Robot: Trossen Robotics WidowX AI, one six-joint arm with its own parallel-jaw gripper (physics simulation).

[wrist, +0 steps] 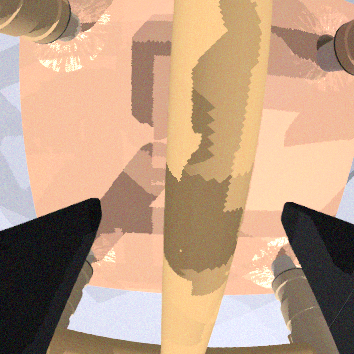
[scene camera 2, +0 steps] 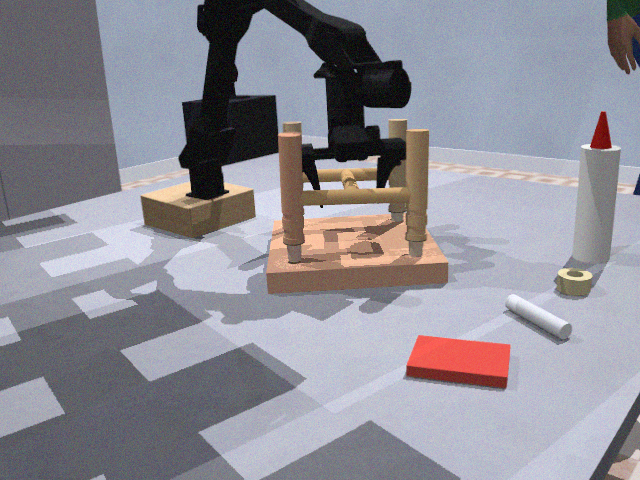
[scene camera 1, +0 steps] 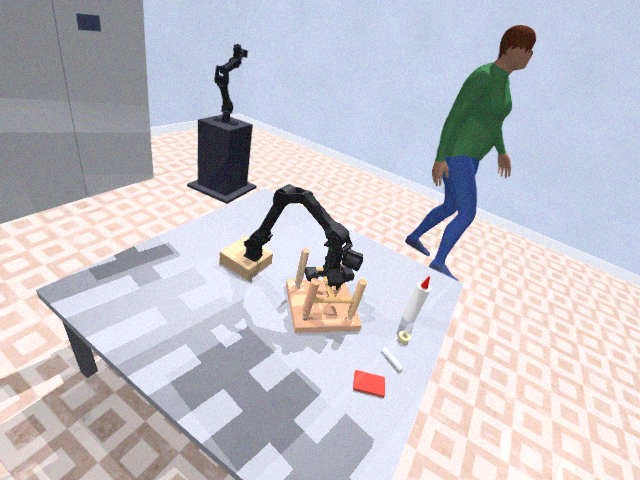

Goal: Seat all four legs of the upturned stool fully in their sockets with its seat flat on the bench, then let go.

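Where they show: gripper, fingertip midpoint: (wrist: 193, 209) (scene camera 2: 350, 205) (scene camera 1: 325, 289); arm's base, origin of the base link: (scene camera 2: 207, 194) (scene camera 1: 253, 255).
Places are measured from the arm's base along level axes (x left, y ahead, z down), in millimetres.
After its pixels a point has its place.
The stool's seat (scene camera 1: 326, 328) @[x -148, y 434, z 39 mm] (scene camera 2: 356, 280) @[x -142, y 441, z 48 mm] (wrist: 75, 165) @[x 21, y 428, z 29 mm] lies flat on the bench. A front left leg (scene camera 1: 310, 299) @[x -174, y 354, z -85 mm] (scene camera 2: 291, 186) @[x -171, y 358, z -88 mm], a front right leg (scene camera 1: 357, 299) @[x -64, y 496, z -82 mm] (scene camera 2: 417, 180) @[x -63, y 498, z -86 mm], a back left leg (scene camera 1: 302, 268) @[x -28, y 247, z -75 mm] and a back right leg (scene camera 2: 398, 155) stand upright on it. Pale tips show below the shoulders of both front legs and the back right leg. The back left leg's foot is hidden in scene camera 2. A middle bar (scene camera 2: 349, 179) @[x -43, y 371, z -72 mm] (wrist: 215, 150) @[x -58, y 385, z -73 mm] joins the two side rails. My gripper (scene camera 2: 350, 196) @[x -29, y 361, z -25 mm] (wrist: 193, 209) @[x -29, y 361, z -25 mm] is open among the legs, one finger on each side of the middle bar, with gaps.
On the bench are a red block (scene camera 1: 369, 383) @[x -271, y 652, z 48 mm] (scene camera 2: 458, 361) @[x -280, y 656, z 48 mm], a white rod (scene camera 1: 391, 359) @[x -136, y 693, z 45 mm] (scene camera 2: 537, 316) @[x -141, y 699, z 45 mm], a yellowish ring (scene camera 1: 399, 339) @[x -20, y 697, z 51 mm] (scene camera 2: 565, 287) @[x -24, y 704, z 51 mm] and a white bottle with a red tip (scene camera 1: 415, 304) @[x 111, y 703, z -36 mm] (scene camera 2: 594, 206) @[x 111, y 708, z -30 mm]. The arm stands on a wooden base block (scene camera 1: 237, 263) @[x -82, y -22, z 5 mm] (scene camera 2: 165, 211) @[x -82, y -38, z 19 mm].
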